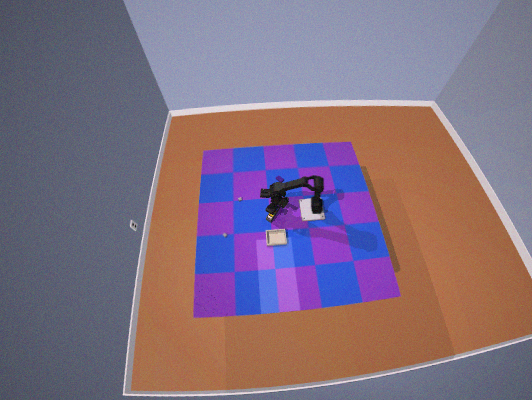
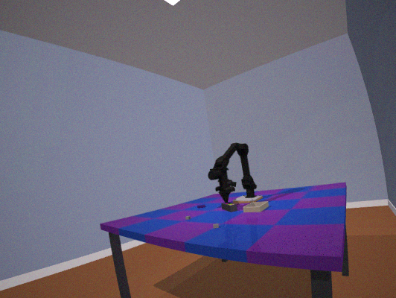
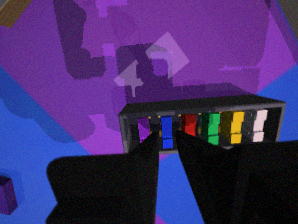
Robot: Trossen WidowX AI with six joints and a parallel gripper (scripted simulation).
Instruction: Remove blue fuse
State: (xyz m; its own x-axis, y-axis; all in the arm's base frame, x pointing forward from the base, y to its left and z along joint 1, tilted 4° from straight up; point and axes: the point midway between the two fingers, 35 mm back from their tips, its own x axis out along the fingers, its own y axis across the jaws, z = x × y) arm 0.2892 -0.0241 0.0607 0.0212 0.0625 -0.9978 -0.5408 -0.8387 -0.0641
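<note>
The blue fuse lies 2 cm below my gripper tip. Also, from my gripper tip: beige tray 21 cm to the left, 4 cm below, 1 cm ahead.
</note>
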